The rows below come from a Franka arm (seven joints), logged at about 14 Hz.
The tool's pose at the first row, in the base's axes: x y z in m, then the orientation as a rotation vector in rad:
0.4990 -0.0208 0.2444 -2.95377 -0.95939 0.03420
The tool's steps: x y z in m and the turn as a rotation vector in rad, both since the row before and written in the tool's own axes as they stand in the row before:
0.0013 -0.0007 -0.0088 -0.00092 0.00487 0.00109
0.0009 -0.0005 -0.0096 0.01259 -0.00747 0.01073
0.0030 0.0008 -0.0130 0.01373 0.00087 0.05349
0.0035 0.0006 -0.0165 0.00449 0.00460 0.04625
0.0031 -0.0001 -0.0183 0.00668 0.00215 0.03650
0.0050 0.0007 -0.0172 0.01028 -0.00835 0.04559
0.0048 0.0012 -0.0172 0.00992 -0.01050 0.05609
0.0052 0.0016 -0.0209 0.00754 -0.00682 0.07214
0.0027 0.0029 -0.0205 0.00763 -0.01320 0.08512
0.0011 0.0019 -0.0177 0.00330 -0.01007 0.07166
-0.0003 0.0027 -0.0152 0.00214 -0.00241 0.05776
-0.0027 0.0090 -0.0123 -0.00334 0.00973 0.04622
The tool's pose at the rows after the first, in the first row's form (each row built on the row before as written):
0.4999 -0.0197 0.2532 -2.95382 -0.95747 0.02659
0.5006 -0.0190 0.2628 -2.94954 -0.93881 0.04382
0.5040 -0.0184 0.2757 -2.96147 -0.85590 0.05067
0.5081 -0.0178 0.2921 -2.97593 -0.78570 0.04778
0.5116 -0.0172 0.3103 -2.98356 -0.72954 0.04888
0.5172 -0.0165 0.3273 -2.99191 -0.66005 0.06736
0.5231 -0.0167 0.3442 -3.00255 -0.57508 0.08945
0.5300 -0.0177 0.3646 -3.01686 -0.46595 0.10625
0.5351 -0.0212 0.3845 -3.03036 -0.33737 0.13340
0.5383 -0.0242 0.4018 -3.04051 -0.22914 0.15407
0.5400 -0.0281 0.4166 -3.04646 -0.14129 0.16187
0.5395 -0.0383 0.4282 -3.05488 -0.07059 0.15011

